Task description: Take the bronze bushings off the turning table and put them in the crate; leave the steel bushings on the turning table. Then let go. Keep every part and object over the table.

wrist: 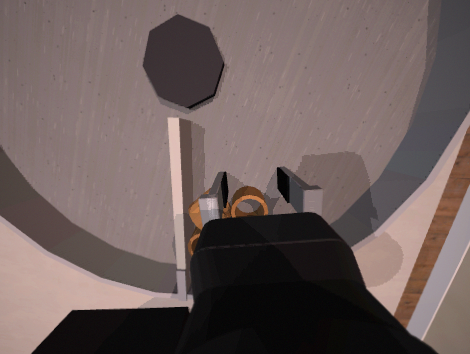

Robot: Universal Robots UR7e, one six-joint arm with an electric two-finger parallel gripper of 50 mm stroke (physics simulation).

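Places are measured from the arm's base along level axes (x right, y ahead, z up), in metres.
Pixels of known places: gripper, between the fingertips: (252,179).
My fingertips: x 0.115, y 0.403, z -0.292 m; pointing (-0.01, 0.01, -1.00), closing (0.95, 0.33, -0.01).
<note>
For each thing: its middle in the pictures, then the offset to it from my fingertips. "pt": a spot on its surface instead.
- turning table, middle of its body: (186,67) dx -0.079, dy +0.081, dz +0.000 m
- second bronze bushing, middle of its body: (211,209) dx -0.032, dy -0.033, dz +0.016 m
- third bronze bushing, middle of its body: (207,239) dx -0.029, dy -0.068, dz +0.013 m
- pale straight bar, a spot on its surface: (176,195) pt dx -0.060, dy -0.019, dz +0.034 m
- dark eight-sided knob, a spot on its surface: (183,61) pt dx -0.079, dy +0.083, dz +0.009 m
- turning table's dark rim, a spot on its surface: (125,261) pt dx -0.111, dy -0.121, dz +0.010 m
A bronze bushing (249,192) stands upright on the turning table (280,90), between or just below the fingers. My gripper (252,179) is open, its two fingers apart on either side of that bushing and not holding it. A second bronze bushing (195,211) lies on its side, partly hidden behind the left finger. Part of a third bronze bushing (193,245) shows at the left edge of the gripper body. No steel bushing can be made out; the gripper body covers the area below the fingers. The crate cannot be made out in this view.
A pale straight bar (176,195) runs over the turning table, left of the bushings. A dark eight-sided knob (183,61) stands above its far end. The turning table's dark rim (125,261) curves around below. A brown wooden strip (440,225) shows at the right.
</note>
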